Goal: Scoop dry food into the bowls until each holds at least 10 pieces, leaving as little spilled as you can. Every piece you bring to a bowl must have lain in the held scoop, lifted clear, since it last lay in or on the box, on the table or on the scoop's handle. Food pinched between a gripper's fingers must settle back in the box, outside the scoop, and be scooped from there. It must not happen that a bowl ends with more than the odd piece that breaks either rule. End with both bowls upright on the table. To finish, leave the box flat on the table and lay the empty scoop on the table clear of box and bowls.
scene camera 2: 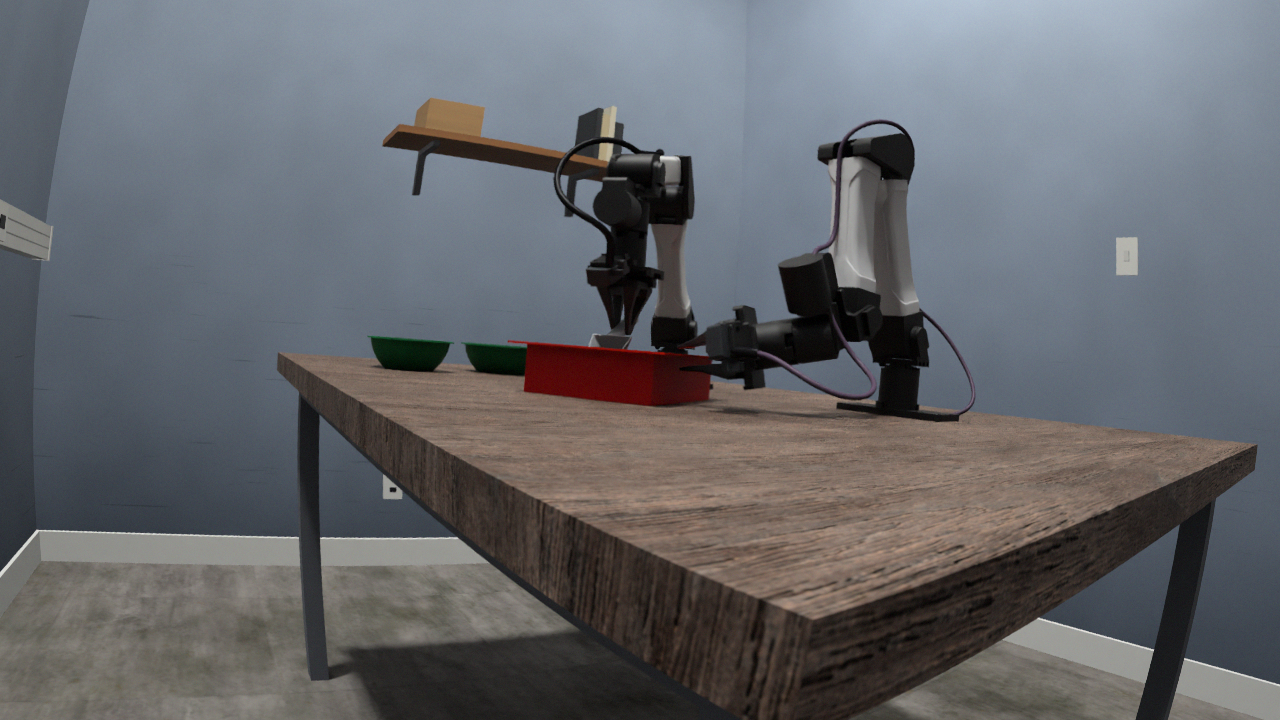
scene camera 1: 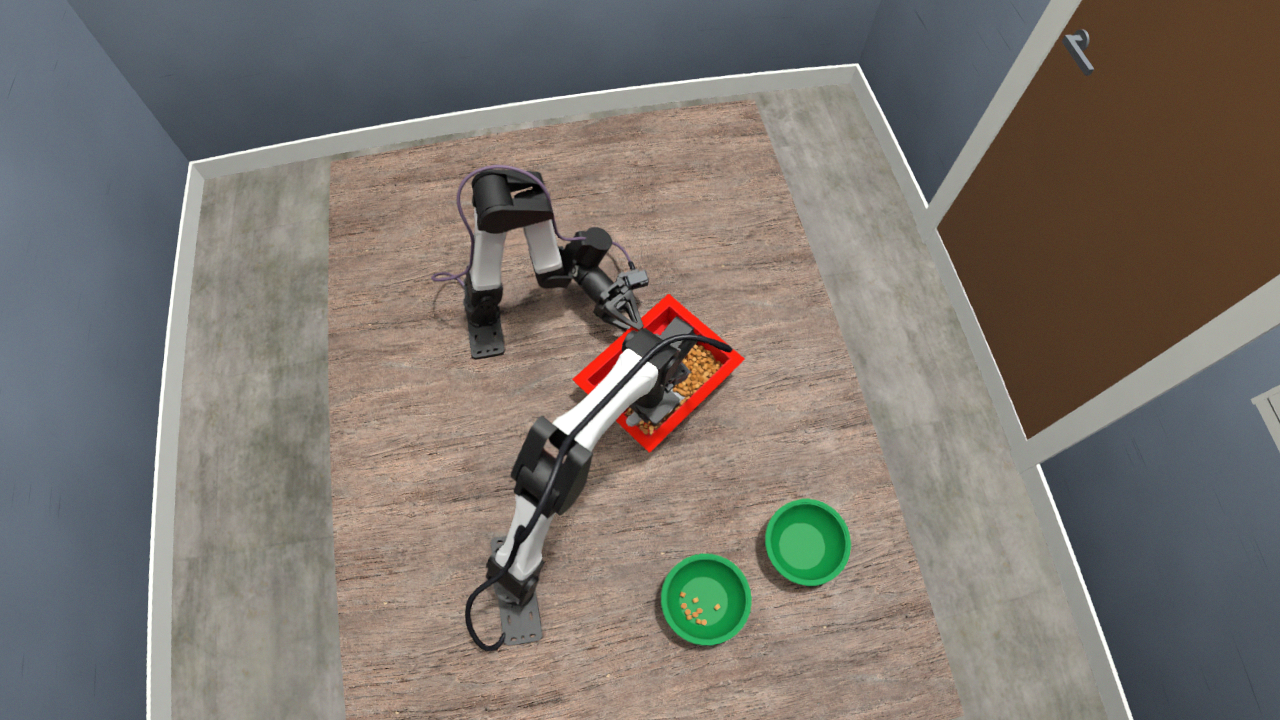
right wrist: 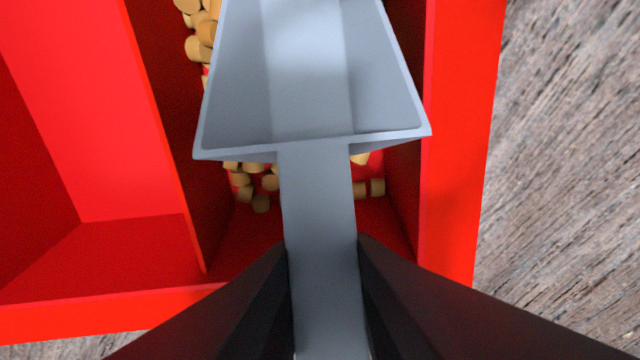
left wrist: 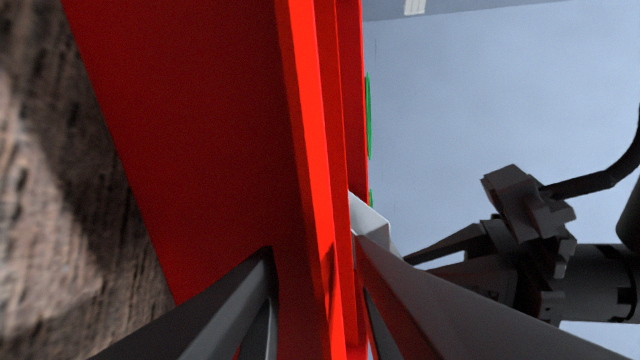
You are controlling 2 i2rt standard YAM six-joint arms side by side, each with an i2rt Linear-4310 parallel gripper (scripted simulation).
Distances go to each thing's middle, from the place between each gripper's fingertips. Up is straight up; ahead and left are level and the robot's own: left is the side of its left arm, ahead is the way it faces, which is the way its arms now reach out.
My right gripper is now 3 cm short of the grey scoop (right wrist: 306, 92), 2 cm to the right of it and 3 cm above it. Round my right hand: red box (scene camera 2: 646, 378) (5 cm ahead, 9 cm to the left, 5 cm below).
Now: left hand 10 cm to the left of the red box, 3 cm short of it and 2 cm above it. Also, from my left hand: grey scoop 17 cm to the right, 1 cm ahead.
